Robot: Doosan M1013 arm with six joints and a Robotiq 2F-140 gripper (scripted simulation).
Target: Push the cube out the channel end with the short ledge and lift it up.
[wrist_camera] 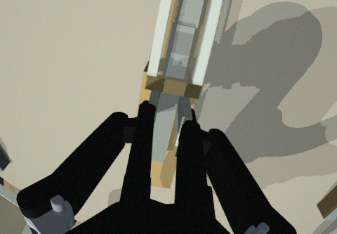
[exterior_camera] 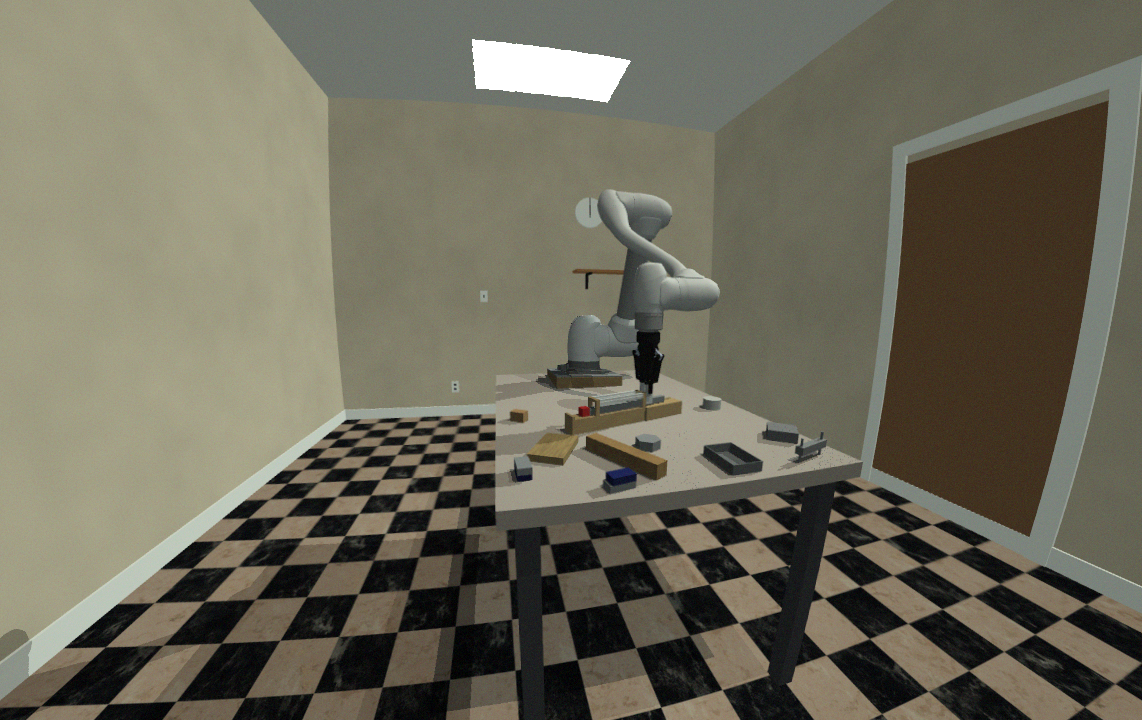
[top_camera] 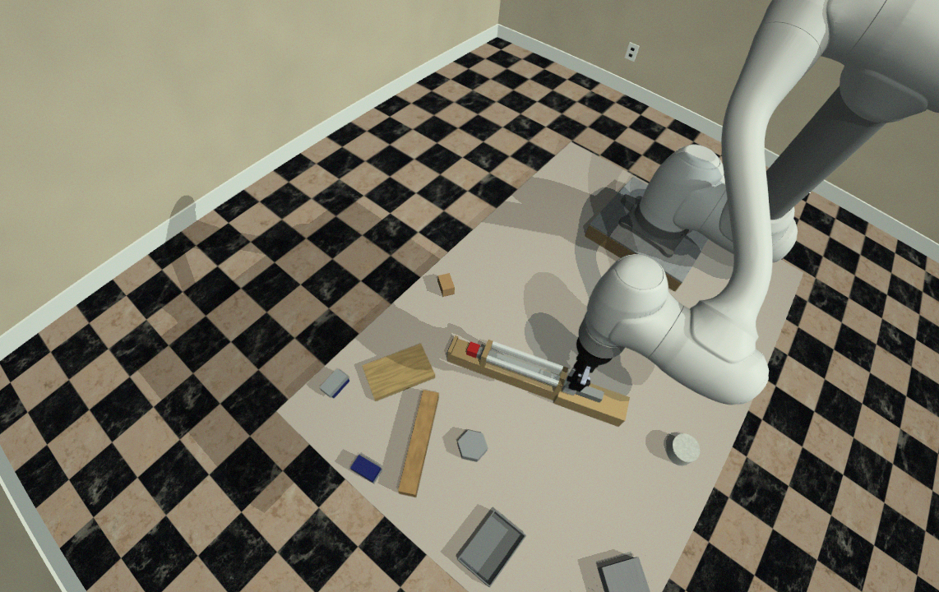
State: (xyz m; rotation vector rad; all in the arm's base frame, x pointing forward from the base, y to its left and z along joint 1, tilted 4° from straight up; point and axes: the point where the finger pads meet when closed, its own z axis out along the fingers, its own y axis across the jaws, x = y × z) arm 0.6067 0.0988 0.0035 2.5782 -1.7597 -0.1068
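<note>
The red cube lies 220 mm to the right of my hand, 80 mm ahead of it and 30 mm below it. From my hand the other things lie so: pale round disc (290 mm to the left, 70 mm below, 70 mm behind); then wooden bar (310 mm ahead, 170 mm to the right, 70 mm below); then raised frame (110 mm to the right, 40 mm ahead, 30 mm below).
</note>
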